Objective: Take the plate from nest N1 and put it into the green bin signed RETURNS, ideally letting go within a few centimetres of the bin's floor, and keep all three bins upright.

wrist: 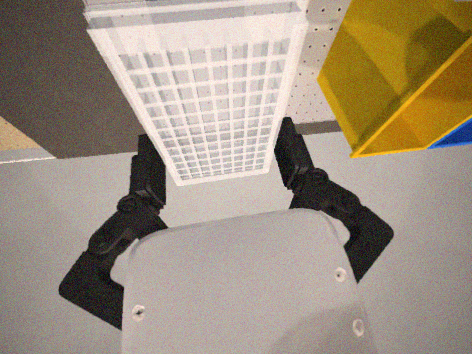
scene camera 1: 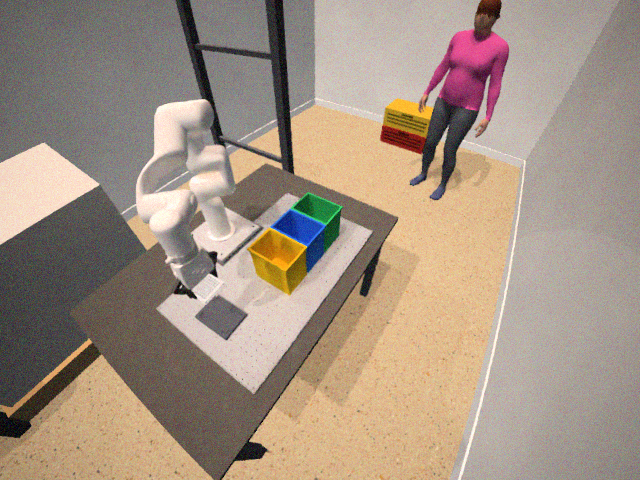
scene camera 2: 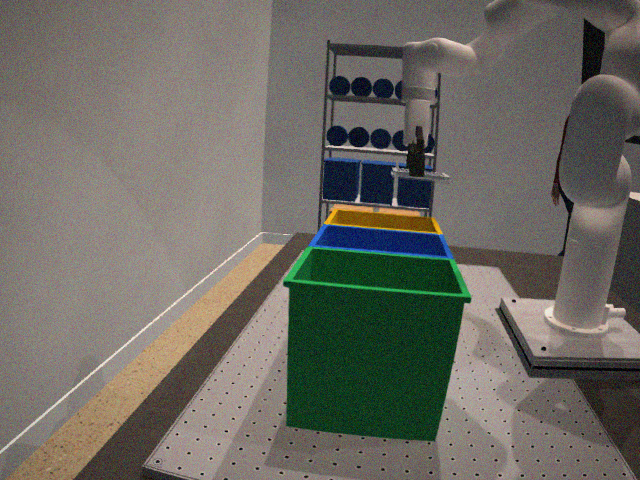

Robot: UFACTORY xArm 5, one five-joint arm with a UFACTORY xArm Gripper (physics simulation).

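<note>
A white gridded plate (scene camera 1: pixel 208 288) (scene camera 2: pixel 438 175) (wrist: pixel 205 95) is held level between the two black fingers of my gripper (wrist: pixel 218 138), which is shut on its sides. In the scene camera 2 view it hangs above the height of the bin rims. The dark grey nest pad (scene camera 1: pixel 221 316) lies on the light board, with no plate on it. The green bin (scene camera 1: pixel 333 222) (scene camera 2: pixel 372 356) stands upright at the far end of the bin row from the nest. Its sign and the nest's label cannot be read.
The blue bin (scene camera 1: pixel 314 251) (scene camera 2: pixel 382 241) stands upright between the green bin and the yellow bin (scene camera 1: pixel 279 268) (scene camera 2: pixel 385 221) (wrist: pixel 370 80), which is nearest the gripper. The perforated board (scene camera 1: pixel 258 356) (scene camera 2: pixel 232 387) lies under the bins. A person (scene camera 1: pixel 473 72) stands on the floor beyond the table.
</note>
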